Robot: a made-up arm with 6 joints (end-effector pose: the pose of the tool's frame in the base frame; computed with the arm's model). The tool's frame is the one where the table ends.
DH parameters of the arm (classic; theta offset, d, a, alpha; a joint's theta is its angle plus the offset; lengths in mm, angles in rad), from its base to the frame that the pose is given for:
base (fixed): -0.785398 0 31.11 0
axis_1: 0.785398 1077 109 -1.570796
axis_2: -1.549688 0 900.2 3.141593
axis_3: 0.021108 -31 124 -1.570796
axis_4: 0 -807 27 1.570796
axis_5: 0 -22 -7 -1.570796
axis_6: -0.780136 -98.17 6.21 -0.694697
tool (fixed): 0.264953 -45.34 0 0
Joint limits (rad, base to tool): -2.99..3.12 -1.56..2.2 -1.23..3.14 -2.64..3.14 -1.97..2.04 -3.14..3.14
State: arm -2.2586 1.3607 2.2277 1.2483 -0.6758 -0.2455
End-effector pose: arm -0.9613 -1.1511 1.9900 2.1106 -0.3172 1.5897
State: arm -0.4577 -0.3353 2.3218 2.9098 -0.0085 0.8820
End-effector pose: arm -0.8978 0.4796 2.2841 1.7847 -1.0154 1.2173
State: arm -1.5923 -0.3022 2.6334 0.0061 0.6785 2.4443
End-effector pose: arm 0.1077 1.0466 1.8798 0.3890 -0.1368 0.2987
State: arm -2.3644 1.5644 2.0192 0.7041 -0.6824 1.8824
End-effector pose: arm -1.2514 -1.2973 1.5452 -1.5652 1.5300 -0.3682
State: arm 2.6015 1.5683 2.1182 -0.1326 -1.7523 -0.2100
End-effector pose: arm -1.4073 0.7825 1.4775 -0.2112 -0.3291 1.8678
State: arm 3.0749 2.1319 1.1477 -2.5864 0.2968 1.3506
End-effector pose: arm -1.3974 0.0844 -0.1610 -0.3348 -0.1137 1.2714
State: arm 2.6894 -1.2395 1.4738 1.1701 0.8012 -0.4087
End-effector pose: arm 1.4427 -0.8519 1.6268 -2.1169 0.6818 1.8823
